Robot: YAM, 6 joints.
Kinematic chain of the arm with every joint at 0, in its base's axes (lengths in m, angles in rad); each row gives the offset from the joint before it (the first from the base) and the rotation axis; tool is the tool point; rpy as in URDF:
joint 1: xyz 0 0 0.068 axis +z
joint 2: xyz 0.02 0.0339 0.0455 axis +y
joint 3: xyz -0.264 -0.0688 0 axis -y
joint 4: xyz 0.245 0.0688 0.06 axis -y
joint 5: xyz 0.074 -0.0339 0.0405 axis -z
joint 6: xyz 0.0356 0 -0.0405 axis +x
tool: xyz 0 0 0 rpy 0 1.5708 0
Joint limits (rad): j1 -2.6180..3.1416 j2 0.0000..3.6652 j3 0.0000..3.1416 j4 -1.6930..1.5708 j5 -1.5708..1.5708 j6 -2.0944..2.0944
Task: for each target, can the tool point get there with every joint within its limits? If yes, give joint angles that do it. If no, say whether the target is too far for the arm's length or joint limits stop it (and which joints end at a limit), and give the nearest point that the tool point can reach.
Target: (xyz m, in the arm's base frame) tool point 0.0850 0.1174 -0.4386
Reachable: no: joint limits stop it (at a limit: joint 2) | nearest point 0.0950 0.1312 -0.3698 | short by 0.071 m
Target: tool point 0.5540 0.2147 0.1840
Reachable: yes | joints 0.3203 2.6432 2.2696 0.1368 -0.9675 -0.4949
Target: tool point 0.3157 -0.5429 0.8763
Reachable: no: too far | nearest point 0.2061 -0.3545 0.6029 | short by 0.350 m
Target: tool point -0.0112 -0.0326 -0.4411
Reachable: no: joint limits stop it (at a limit: joint 2) | nearest point -0.0276 -0.0804 -0.3413 | short by 0.112 m
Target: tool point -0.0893 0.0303 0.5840
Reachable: yes | joints -0.2659 0.6702 1.4054 1.2978 -0.1628 1.7106
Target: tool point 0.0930 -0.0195 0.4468
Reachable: yes | joints -0.0225 0.7915 1.4123 -1.0726 0.5092 0.2974
